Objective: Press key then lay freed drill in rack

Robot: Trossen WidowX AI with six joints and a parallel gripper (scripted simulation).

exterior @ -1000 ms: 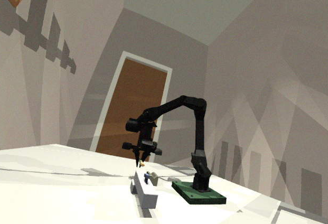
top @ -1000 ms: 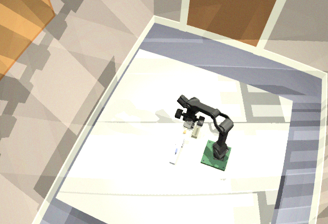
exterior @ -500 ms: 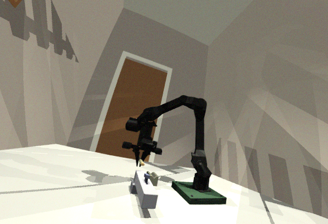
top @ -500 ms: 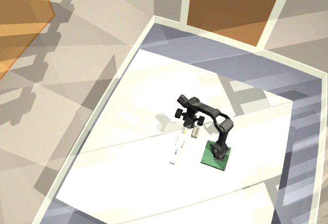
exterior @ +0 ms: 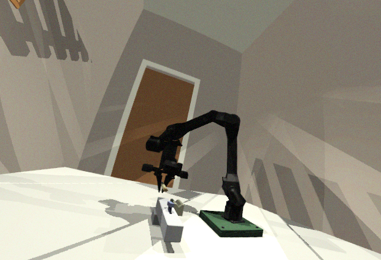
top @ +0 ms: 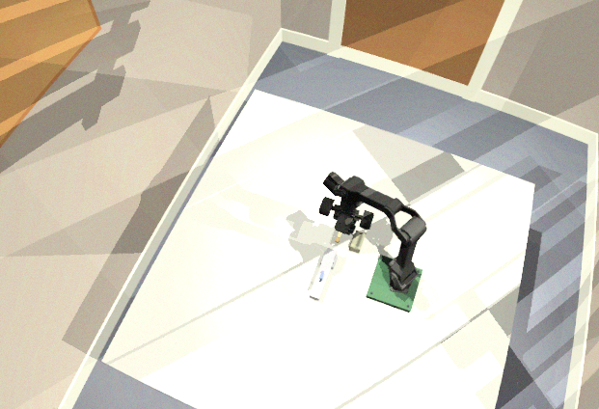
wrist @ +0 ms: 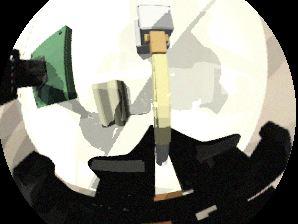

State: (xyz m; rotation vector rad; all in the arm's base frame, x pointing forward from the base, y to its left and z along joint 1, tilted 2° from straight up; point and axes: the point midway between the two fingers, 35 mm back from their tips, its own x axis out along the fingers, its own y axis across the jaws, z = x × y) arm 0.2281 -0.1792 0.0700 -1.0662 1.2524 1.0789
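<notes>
Now: gripper tip 10 mm short of the drill, 40 mm to the right of it and 30 mm below it. Round my gripper tip: key (50 mm ahead, 220 mm to the left, 10 mm below); then grey block fixture (40 mm ahead, 190 mm to the left, 20 mm below).
</notes>
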